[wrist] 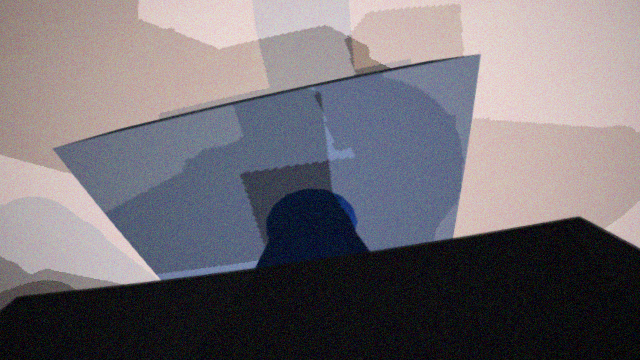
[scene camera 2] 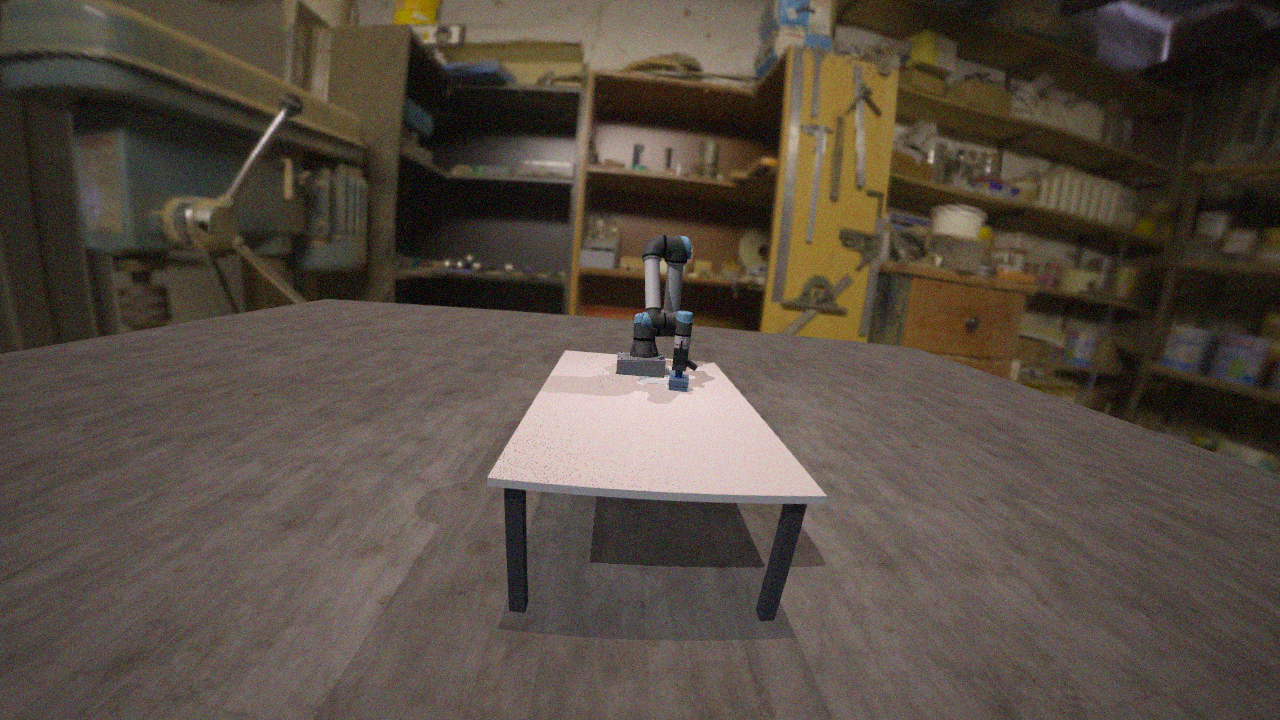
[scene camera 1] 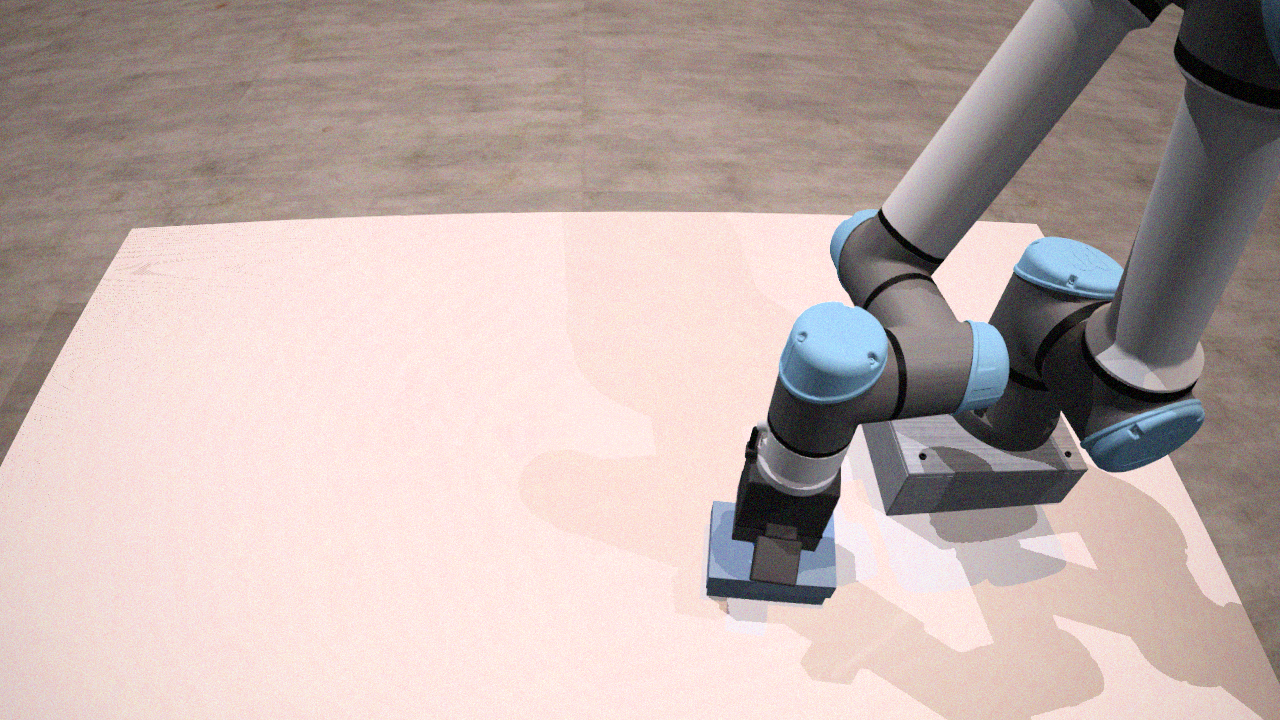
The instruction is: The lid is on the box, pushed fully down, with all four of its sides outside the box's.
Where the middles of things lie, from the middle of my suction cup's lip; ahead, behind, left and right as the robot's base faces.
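Scene:
I can see the blue box (scene camera 1: 710, 592), and it's 4 cm below my suction cup and 1 cm behind it.

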